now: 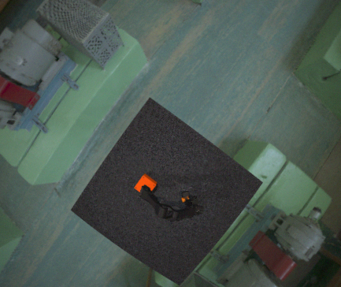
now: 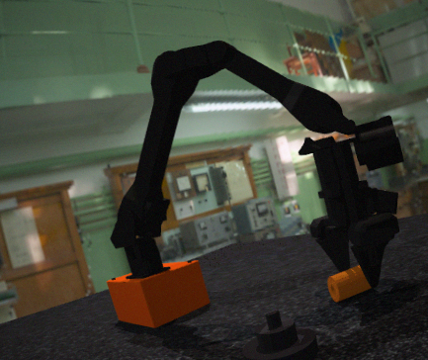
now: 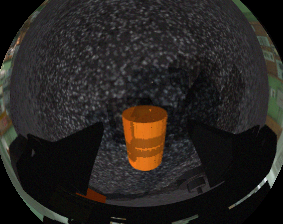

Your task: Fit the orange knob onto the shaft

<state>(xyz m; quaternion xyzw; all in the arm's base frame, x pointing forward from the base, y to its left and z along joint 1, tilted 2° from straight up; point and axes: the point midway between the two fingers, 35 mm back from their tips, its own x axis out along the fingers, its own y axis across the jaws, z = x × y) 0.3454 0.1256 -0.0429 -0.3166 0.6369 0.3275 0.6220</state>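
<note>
The orange knob is 10 mm behind my gripper tip and 10 mm to the right of it. From my gripper tip the other things lie so: dark shaft pedestal (200 mm to the right, 10 mm above).
</note>
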